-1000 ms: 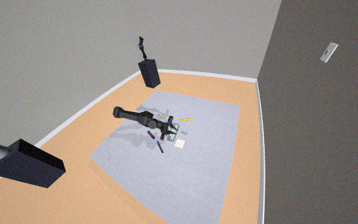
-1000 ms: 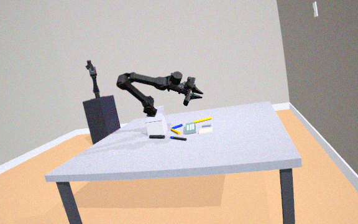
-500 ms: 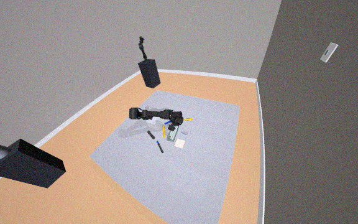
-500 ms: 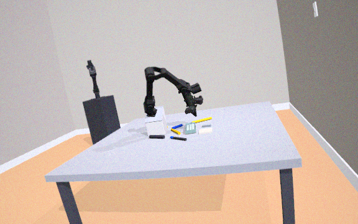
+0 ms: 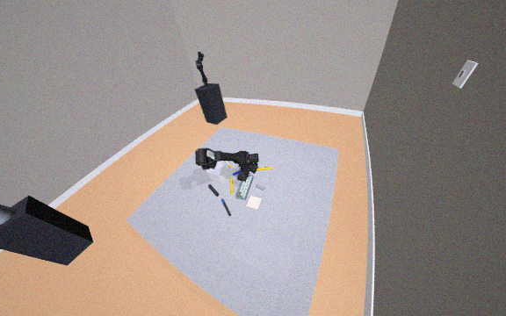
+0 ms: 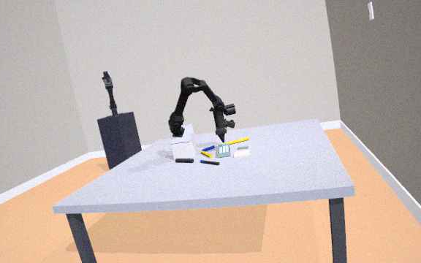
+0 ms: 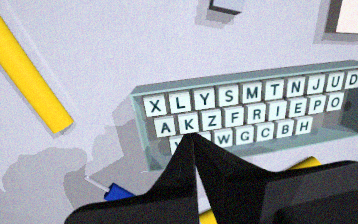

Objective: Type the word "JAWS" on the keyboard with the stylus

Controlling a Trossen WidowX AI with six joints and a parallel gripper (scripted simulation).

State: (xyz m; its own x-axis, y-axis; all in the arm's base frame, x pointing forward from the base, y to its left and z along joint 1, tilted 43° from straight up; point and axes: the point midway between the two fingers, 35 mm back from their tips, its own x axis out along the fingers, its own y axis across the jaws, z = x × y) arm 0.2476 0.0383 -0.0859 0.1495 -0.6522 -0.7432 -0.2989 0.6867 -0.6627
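Right now my gripper tip is 10 cm past the stylus, 5 cm to the right of it and 4 cm above it. From my gripper tip the other things lie so: grey block: 12 cm ahead, 1 cm to the right, 4 cm below; grey stylus tip: 8 cm behind, 8 cm to the left, 4 cm below; white pad: 14 cm ahead, 14 cm to the right, 4 cm below.
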